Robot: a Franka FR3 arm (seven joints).
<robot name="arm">
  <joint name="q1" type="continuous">
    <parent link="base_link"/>
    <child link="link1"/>
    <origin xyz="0 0 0.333"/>
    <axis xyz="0 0 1"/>
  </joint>
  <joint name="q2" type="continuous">
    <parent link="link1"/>
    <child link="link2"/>
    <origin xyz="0 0 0"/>
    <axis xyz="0 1 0"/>
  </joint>
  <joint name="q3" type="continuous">
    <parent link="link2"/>
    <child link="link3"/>
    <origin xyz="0 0 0.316"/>
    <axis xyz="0 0 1"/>
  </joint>
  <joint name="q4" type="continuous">
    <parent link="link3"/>
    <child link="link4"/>
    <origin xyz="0.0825 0 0"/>
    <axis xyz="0 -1 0"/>
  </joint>
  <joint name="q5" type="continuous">
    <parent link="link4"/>
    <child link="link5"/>
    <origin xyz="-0.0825 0 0.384"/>
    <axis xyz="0 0 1"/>
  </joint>
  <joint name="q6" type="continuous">
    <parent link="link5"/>
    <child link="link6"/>
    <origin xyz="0 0 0"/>
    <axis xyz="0 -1 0"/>
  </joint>
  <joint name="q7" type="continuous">
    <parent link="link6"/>
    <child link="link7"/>
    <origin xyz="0.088 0 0"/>
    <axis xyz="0 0 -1"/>
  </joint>
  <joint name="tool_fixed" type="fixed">
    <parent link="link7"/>
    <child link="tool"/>
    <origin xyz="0 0 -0.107" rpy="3.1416 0 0"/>
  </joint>
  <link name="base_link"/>
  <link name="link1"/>
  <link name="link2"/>
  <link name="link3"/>
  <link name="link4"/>
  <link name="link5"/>
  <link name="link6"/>
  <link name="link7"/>
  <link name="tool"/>
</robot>
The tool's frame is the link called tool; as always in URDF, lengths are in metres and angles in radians. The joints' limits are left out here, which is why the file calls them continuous.
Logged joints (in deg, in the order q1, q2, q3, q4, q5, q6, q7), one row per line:
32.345 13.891 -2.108 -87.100 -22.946 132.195 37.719
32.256 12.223 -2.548 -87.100 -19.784 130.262 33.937
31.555 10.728 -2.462 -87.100 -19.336 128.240 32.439
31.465 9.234 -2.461 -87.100 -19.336 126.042 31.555
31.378 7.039 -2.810 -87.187 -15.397 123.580 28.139
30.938 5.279 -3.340 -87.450 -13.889 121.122 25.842
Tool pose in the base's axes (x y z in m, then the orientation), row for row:
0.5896 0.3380 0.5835 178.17 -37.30 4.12
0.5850 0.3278 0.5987 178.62 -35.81 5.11
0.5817 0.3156 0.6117 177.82 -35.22 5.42
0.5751 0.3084 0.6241 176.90 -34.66 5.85
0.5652 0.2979 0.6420 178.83 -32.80 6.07
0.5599 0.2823 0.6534 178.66 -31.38 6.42
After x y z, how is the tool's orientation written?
As angles about the fixed x, y, z axes (roll, pitch, yaw), in degrees.
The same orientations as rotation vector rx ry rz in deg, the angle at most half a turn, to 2 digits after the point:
170.06 5.20 57.48
-170.88 -6.96 -55.29
170.98 7.06 54.41
170.47 7.27 53.41
-171.89 -8.60 -50.67
-172.61 -9.11 -48.59

